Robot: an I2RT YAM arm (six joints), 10 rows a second.
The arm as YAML. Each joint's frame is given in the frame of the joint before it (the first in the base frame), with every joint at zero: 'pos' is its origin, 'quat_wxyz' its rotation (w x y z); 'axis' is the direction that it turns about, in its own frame. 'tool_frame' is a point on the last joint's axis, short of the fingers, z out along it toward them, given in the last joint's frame.
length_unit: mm
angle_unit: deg
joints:
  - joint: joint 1
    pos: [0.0, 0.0, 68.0]
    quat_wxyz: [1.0, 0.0, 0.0, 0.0]
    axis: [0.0, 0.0, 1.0]
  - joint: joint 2
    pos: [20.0, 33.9, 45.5]
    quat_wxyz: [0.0, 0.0, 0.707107, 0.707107]
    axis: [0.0, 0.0, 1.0]
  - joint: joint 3
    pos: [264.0, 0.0, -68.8]
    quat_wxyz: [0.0, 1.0, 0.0, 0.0]
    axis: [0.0, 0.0, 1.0]
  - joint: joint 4
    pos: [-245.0, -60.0, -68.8]
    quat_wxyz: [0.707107, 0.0, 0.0, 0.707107]
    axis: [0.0, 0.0, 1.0]
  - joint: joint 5
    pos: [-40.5, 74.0, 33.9]
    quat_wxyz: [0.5, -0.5, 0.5, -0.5]
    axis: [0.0, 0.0, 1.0]
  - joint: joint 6
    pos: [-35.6, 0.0, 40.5]
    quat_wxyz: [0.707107, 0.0, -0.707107, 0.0]
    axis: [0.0, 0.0, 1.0]
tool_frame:
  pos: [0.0, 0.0, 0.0]
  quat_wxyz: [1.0, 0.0, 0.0, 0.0]
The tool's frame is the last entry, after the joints.
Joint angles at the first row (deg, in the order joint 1, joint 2, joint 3, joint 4, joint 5, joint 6):
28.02, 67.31, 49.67, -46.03, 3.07, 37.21
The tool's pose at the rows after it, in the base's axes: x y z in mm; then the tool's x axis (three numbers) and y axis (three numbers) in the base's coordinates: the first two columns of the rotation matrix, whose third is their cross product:
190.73 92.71 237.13 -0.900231 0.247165 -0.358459 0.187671 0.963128 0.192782
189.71 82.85 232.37 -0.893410 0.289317 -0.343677 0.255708 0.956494 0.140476
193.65 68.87 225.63 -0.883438 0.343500 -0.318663 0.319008 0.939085 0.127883
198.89 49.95 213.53 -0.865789 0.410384 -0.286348 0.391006 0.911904 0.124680
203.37 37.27 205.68 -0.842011 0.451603 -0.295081 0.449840 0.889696 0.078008
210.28 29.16 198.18 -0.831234 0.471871 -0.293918 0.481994 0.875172 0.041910
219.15 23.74 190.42 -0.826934 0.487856 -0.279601 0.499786 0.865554 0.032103
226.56 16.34 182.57 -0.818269 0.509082 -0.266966 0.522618 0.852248 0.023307
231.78 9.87 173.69 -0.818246 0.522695 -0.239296 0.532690 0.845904 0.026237
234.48 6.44 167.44 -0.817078 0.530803 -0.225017 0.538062 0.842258 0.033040
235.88 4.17 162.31 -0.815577 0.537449 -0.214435 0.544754 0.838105 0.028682
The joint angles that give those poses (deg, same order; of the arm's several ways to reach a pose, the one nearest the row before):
26.71, 66.97, 48.89, -48.34, 4.68, 38.87
24.78, 67.04, 48.29, -50.53, 6.93, 39.93
20.67, 67.53, 47.29, -50.67, 6.35, 39.58
14.94, 68.48, 45.32, -49.28, 4.84, 38.46
11.62, 69.83, 44.47, -48.36, 7.22, 38.09
9.34, 72.19, 44.39, -47.19, 8.65, 37.40
7.53, 75.11, 44.70, -45.51, 8.40, 36.76
5.40, 77.68, 44.82, -43.88, 8.19, 36.15
3.48, 80.06, 44.67, -42.45, 6.83, 35.14
2.47, 81.43, 44.31, -41.12, 5.91, 34.65
1.88, 82.53, 44.03, -40.37, 5.73, 34.52

